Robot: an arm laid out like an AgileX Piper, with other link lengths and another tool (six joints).
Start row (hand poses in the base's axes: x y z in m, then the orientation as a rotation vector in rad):
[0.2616, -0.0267, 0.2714, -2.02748, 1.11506, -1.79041]
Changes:
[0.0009, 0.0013, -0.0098, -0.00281, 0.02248, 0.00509]
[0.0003, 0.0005, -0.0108, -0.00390, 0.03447, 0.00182]
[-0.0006, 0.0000, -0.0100, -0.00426, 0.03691, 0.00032]
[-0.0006, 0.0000, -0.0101, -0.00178, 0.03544, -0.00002]
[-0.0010, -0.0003, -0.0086, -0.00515, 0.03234, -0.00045]
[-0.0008, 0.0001, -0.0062, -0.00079, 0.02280, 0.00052]
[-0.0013, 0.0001, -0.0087, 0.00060, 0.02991, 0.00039]
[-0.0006, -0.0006, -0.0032, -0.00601, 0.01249, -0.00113]
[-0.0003, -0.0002, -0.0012, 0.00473, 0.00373, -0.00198]
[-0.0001, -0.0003, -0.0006, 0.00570, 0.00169, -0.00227]
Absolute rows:
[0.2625, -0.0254, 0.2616, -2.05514, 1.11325, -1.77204]
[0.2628, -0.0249, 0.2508, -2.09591, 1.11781, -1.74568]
[0.2622, -0.0249, 0.2408, -2.13905, 1.12437, -1.71747]
[0.2616, -0.0249, 0.2307, -2.17880, 1.13225, -1.68761]
[0.2606, -0.0252, 0.2221, -2.21686, 1.13764, -1.66315]
[0.2598, -0.0251, 0.2159, -2.24204, 1.14187, -1.64254]
[0.2585, -0.0250, 0.2072, -2.27380, 1.14856, -1.61361]
[0.2579, -0.0256, 0.2040, -2.29055, 1.14957, -1.60771]
[0.2576, -0.0258, 0.2028, -2.29122, 1.15558, -1.60035]
[0.2575, -0.0261, 0.2022, -2.28904, 1.16202, -1.59413]

